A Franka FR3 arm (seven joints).
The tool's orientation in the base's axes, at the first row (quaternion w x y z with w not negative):
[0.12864, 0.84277, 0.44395, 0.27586]
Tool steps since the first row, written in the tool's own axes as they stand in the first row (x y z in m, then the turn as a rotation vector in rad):
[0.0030, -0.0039, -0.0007, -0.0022, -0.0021, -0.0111]
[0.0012, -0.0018, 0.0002, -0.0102, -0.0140, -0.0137]
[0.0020, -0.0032, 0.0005, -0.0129, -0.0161, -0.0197]
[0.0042, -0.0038, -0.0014, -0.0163, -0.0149, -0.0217]
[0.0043, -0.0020, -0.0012, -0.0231, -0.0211, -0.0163]
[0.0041, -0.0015, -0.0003, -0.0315, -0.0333, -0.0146]
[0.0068, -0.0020, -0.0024, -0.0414, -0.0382, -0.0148]
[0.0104, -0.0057, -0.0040, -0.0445, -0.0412, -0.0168]
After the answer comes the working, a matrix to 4 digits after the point.
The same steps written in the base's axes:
[-0.0017, 0.0047, -0.0002, -0.0088, -0.0009, 0.0073]
[-0.0006, 0.0020, -0.0006, -0.0220, -0.0007, 0.0011]
[-0.0010, 0.0035, -0.0012, -0.0282, -0.0019, 0.0041]
[-0.0015, 0.0056, 0.0009, -0.0301, -0.0054, 0.0051]
[-0.0001, 0.0046, 0.0016, -0.0342, -0.0073, -0.0046]
[0.0007, 0.0042, 0.0010, -0.0453, -0.0071, -0.0145]
[0.0003, 0.0066, 0.0034, -0.0532, -0.0125, -0.0201]
[-0.0015, 0.0117, 0.0043, -0.0578, -0.0133, -0.0209]

The tool's axes in the first row as the columns of a matrix, in the base's axes (rounded; the answer above uses it unrounded):
[0.4536, 0.6773, 0.5792]
[0.8193, -0.5727, 0.0281]
[0.3508, 0.4618, -0.8147]

